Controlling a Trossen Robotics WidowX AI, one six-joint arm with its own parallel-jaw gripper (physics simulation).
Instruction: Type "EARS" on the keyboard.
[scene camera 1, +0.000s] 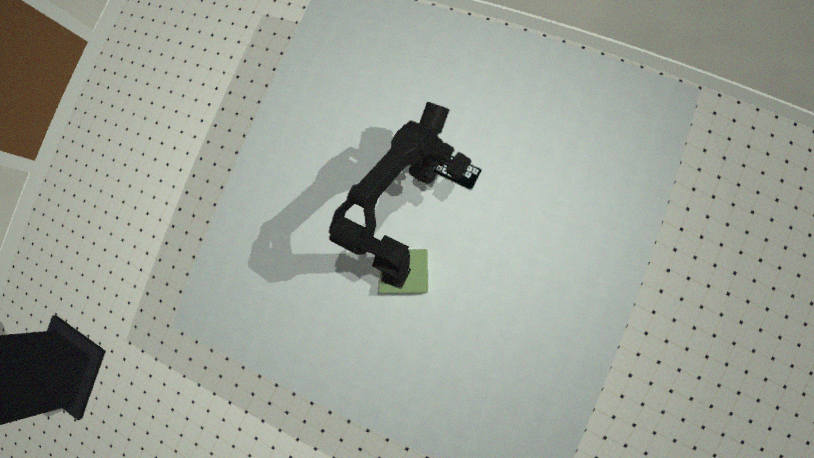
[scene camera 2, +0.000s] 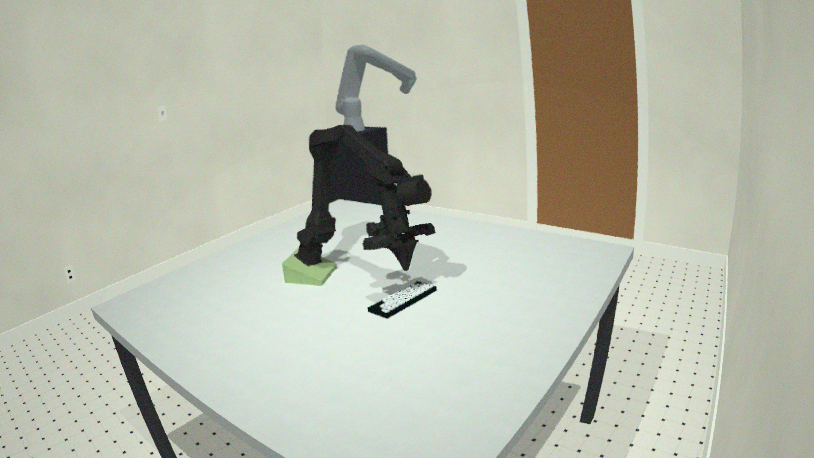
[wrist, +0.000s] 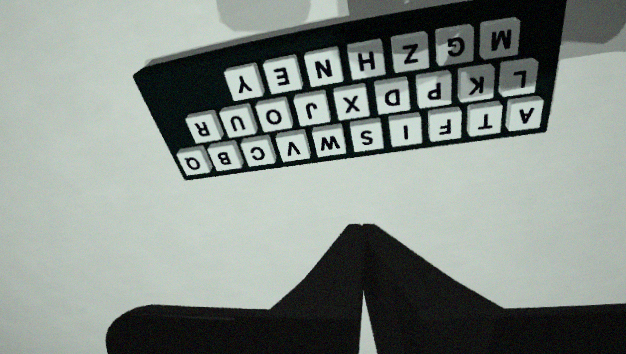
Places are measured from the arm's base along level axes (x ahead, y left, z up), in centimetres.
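Pixels of known places: gripper, fingertip midpoint: (scene camera 1: 445, 152) (scene camera 2: 406, 270) (wrist: 360, 237); arm's base at its link origin: (scene camera 1: 396, 275) (scene camera 2: 307, 258).
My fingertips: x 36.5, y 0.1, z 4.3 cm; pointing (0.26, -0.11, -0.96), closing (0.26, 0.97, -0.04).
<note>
Ahead of a thing's pixels: the offset from my fingertips to its middle. Level surfaces: height alone.
The black keyboard @(dz -8.0, dx -1.3, dy -0.4 cm) (scene camera 1: 471, 176) (scene camera 2: 401, 300) (wrist: 167, 97) with white keys lies on the table. In the wrist view its letters are upside down: the E key @(dz -7.3, dx -3.4, dy -2.6 cm) (wrist: 283, 76) is in the far row, the R key @(dz -7.3, dx -1.8, dy -7.4 cm) (wrist: 202, 127) at the left of the middle row, and the A key @(dz -7.3, dx +1.2, dy +7.9 cm) (wrist: 526, 115) and S key @(dz -7.3, dx +0.6, dy +0.4 cm) (wrist: 367, 136) in the near row. My gripper (scene camera 2: 405, 267) (wrist: 360, 237) is shut and empty. Its tips are in the air above the table, apart from the keys. In the wrist view they show below the near row, under the S key. In scene camera 1 the gripper partly covers the keyboard.
The arm's base stands on a green block (scene camera 1: 418, 274) (scene camera 2: 307, 274) on the pale table @(dz -8.9 cm) (scene camera 1: 512, 296) (scene camera 2: 352, 370). Behind the table in scene camera 2, a grey arm (scene camera 2: 351, 79) stands on a dark pedestal (scene camera 2: 364, 170). Arm shadows fall beside and across part of the keyboard.
</note>
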